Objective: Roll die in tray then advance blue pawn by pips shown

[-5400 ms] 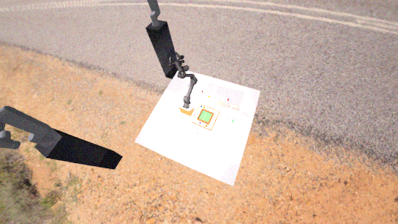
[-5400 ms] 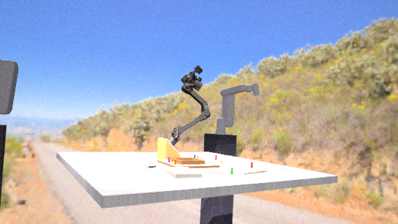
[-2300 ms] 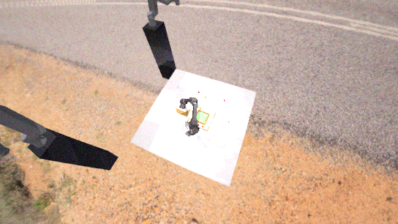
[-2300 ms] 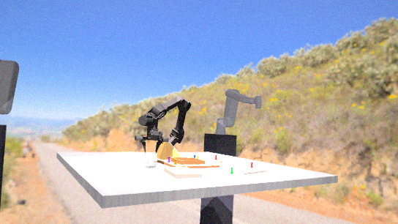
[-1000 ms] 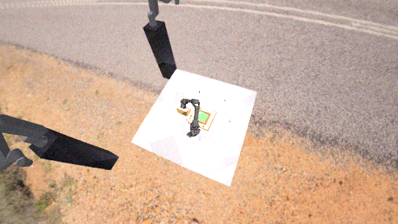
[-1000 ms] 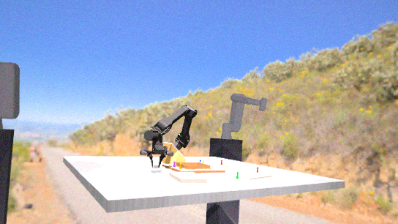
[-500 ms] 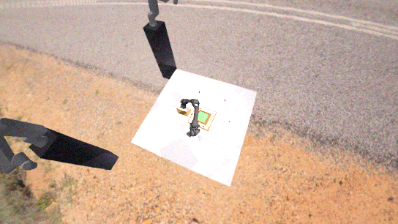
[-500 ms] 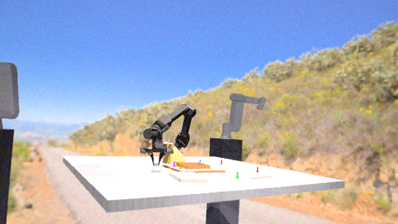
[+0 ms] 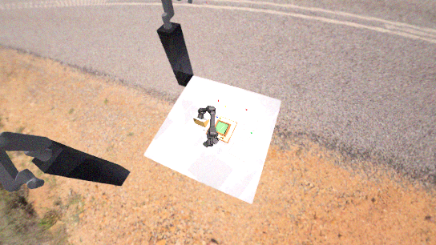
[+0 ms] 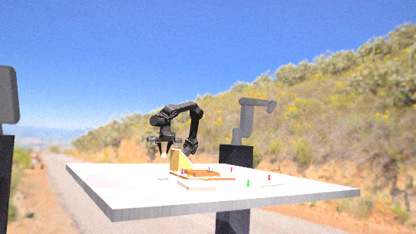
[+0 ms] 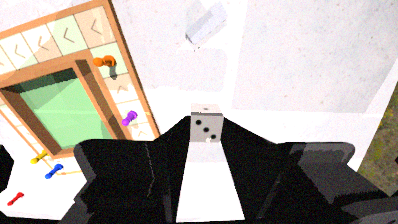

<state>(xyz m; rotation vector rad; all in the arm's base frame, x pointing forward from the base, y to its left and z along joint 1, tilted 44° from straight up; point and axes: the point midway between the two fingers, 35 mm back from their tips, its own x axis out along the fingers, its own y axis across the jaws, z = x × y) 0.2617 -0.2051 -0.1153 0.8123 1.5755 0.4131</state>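
Right now my gripper tip is 35 cm to the right of the blue pawn, 10 cm past it and 9 cm above it. Also, from my gripper tip: white die: right at my gripper tip; then grey piece: 11 cm below, 9 cm ahead, 3 cm to the right; then purple pawn: 13 cm to the left, 9 cm below, 2 cm behind.
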